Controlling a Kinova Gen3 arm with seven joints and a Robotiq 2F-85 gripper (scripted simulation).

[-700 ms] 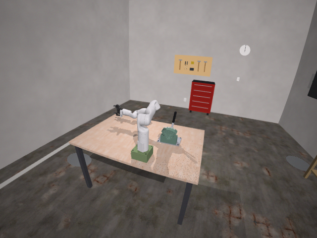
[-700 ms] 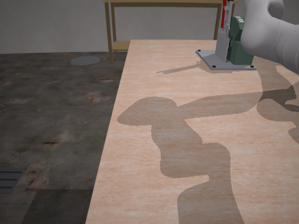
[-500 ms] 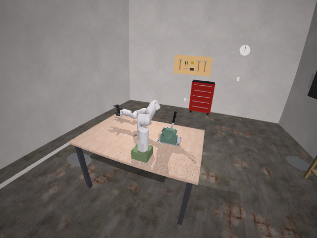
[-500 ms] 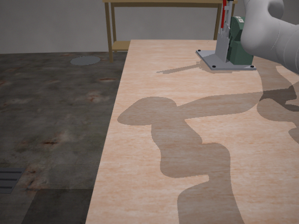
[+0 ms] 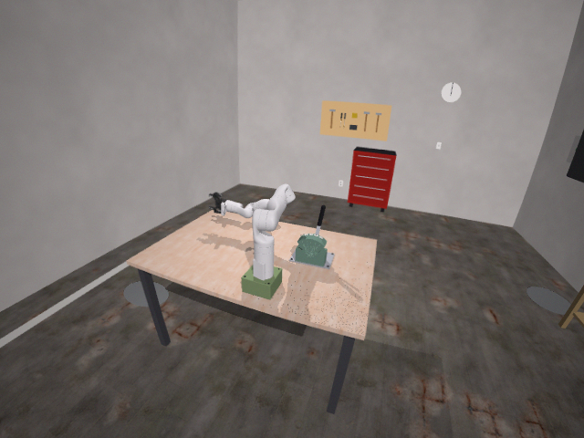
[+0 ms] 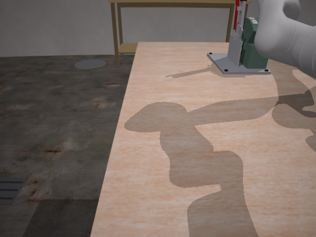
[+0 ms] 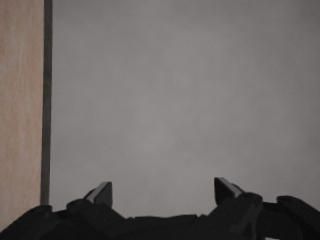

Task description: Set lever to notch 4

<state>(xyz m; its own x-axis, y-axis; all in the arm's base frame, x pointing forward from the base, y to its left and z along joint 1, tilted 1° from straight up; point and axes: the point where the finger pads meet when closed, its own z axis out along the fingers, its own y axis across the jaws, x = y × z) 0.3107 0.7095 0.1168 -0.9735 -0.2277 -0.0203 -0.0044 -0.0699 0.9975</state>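
The red bar is 790 mm to the right of my hand, 100 mm ahead of it and 10 mm below it.
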